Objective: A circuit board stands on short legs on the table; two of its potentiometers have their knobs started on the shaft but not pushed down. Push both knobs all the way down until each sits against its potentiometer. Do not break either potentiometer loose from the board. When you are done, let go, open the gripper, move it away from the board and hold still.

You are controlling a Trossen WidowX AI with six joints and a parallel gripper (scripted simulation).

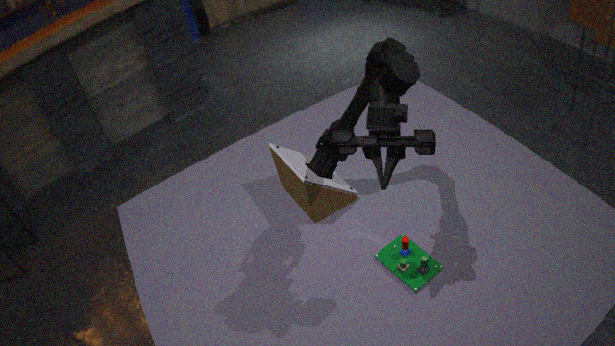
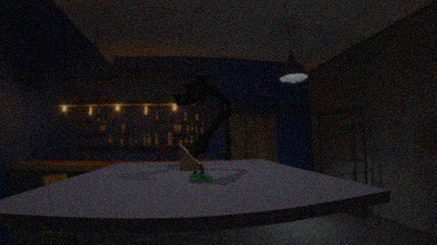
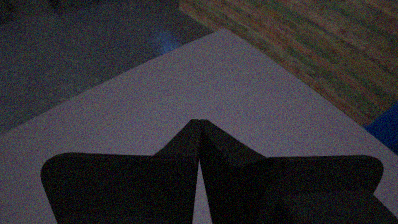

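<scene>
My gripper tip is now 310 mm above the red knob, 110 mm to the right of it and 60 mm past it. The rest, counted from my gripper tip: green knob: 310 mm below, 100 mm to the left, 10 mm ahead.
</scene>
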